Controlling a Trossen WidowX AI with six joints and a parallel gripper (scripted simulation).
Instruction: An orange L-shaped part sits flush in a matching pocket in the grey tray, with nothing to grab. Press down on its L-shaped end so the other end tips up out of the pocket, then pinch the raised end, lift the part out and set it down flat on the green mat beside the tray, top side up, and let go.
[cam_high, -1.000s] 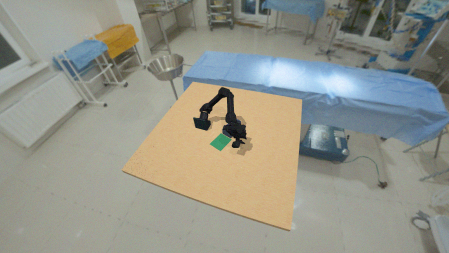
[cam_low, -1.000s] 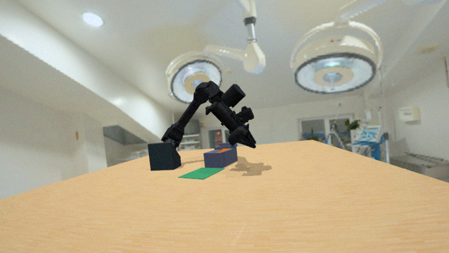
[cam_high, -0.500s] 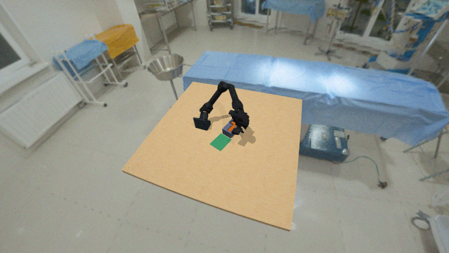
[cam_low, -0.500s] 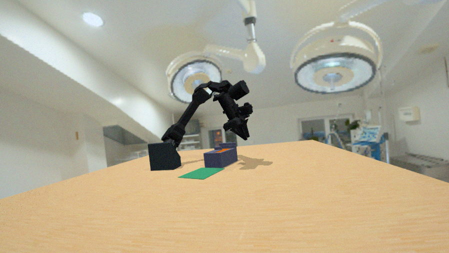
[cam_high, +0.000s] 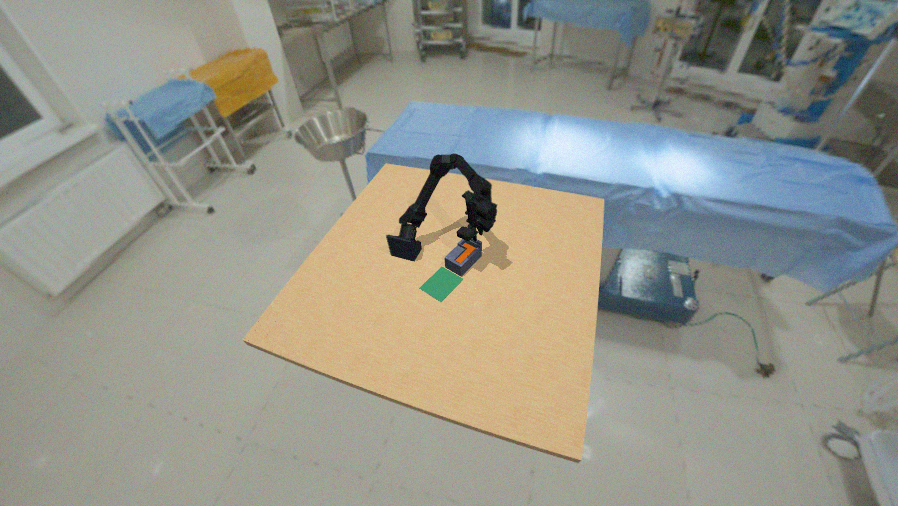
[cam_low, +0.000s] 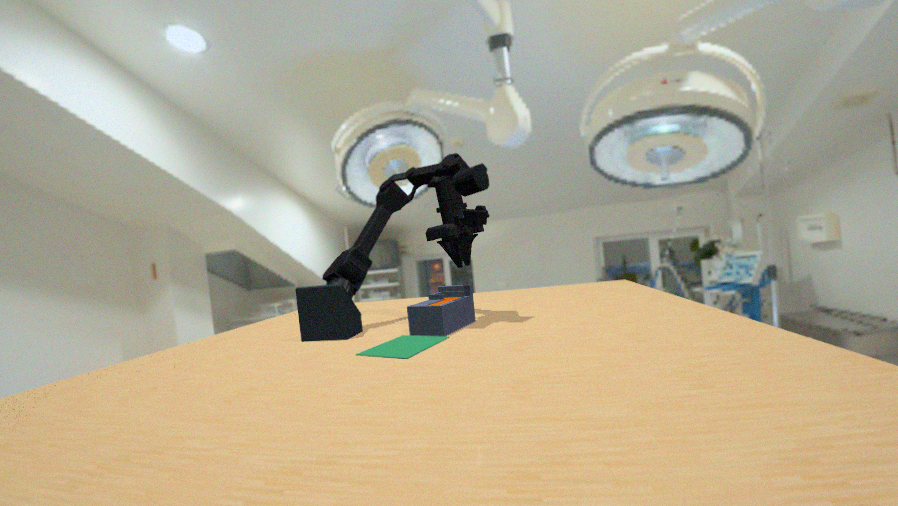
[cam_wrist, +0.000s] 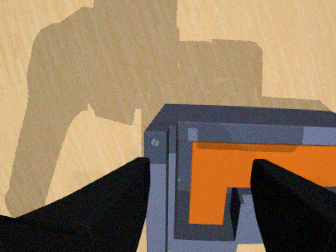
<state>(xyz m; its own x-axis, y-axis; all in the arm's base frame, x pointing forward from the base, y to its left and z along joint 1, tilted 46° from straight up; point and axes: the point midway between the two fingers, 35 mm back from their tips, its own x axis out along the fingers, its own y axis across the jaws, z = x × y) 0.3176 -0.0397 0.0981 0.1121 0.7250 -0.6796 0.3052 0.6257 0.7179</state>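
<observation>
Now: the orange L-shaped part 5 cm behind my gripper tip, 2 cm to the right of it and 9 cm below it. Also, from my gripper tip: green mat 10 cm behind, 18 cm to the right, 15 cm below.
</observation>
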